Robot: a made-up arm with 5 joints. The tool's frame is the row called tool. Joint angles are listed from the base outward.
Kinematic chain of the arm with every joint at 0, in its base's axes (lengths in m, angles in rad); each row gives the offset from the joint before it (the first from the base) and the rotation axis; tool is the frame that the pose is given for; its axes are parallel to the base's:
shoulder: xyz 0 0 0.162 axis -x
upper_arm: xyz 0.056 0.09 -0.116 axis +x
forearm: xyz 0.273 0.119 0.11 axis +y
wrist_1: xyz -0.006 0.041 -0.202 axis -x
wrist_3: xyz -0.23 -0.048 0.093 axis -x
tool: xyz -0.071 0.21 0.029
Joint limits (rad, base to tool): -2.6..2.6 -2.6..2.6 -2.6..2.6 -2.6..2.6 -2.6..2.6
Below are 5 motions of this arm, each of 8 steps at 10 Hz.
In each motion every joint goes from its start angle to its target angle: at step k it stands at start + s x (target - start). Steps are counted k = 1, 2, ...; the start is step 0. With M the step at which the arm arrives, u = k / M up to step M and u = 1 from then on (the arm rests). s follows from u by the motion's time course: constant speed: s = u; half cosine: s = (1 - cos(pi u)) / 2; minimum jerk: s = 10 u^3 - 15 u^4 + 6 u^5.
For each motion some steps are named. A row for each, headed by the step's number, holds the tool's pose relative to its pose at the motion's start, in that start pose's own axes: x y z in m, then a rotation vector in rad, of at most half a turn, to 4 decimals.
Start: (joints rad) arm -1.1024 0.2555 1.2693 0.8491 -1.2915
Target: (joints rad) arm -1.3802 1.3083 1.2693 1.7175 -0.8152
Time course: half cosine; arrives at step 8
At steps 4, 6, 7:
4: -0.1991 -0.2479 0.0080 -0.4520 0.0678 0.6363
6: -0.2127 -0.5043 0.0006 -0.6954 -0.1447 1.0942
7: -0.1884 -0.5815 -0.0085 -0.7479 -0.2532 1.2216

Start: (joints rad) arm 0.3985 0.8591 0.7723 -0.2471 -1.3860
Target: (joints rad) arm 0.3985 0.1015 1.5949 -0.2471 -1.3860
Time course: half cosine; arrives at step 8
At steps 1, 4, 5, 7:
1: 0.0039 0.0077 -0.0117 -0.0203 -0.0224 -0.0300
4: 0.0929 0.0714 -0.1589 -0.2131 -0.3410 -0.3859
5: 0.1507 0.0804 -0.2130 -0.2610 -0.4958 -0.5256
7: 0.2477 0.0774 -0.2711 -0.2930 -0.7333 -0.7110

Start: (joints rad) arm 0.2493 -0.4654 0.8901 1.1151 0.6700
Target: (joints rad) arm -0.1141 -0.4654 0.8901 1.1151 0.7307
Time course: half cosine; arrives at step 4
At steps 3, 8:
3: -0.0748 -0.0495 -0.0626 0.1436 -0.2340 -0.0573
8: -0.0860 -0.0562 -0.0758 0.1684 -0.2737 -0.0683

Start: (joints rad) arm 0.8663 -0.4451 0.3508 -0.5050 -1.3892
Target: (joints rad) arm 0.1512 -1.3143 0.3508 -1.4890 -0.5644
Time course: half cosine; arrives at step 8
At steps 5, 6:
5: -0.0259 -0.0074 0.0046 0.0100 -0.0340 0.0135
6: -0.0322 -0.0093 0.0061 0.0123 -0.0418 0.0172

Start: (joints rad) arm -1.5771 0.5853 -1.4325 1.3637 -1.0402
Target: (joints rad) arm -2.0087 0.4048 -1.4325 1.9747 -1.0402
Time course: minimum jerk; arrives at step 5
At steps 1, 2, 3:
1: 0.0068 0.0101 -0.0064 -0.0334 0.0048 -0.0136
2: 0.0390 0.0505 -0.0367 -0.1829 0.0323 -0.0722
3: 0.0864 0.0927 -0.0823 -0.3924 0.0867 -0.1472

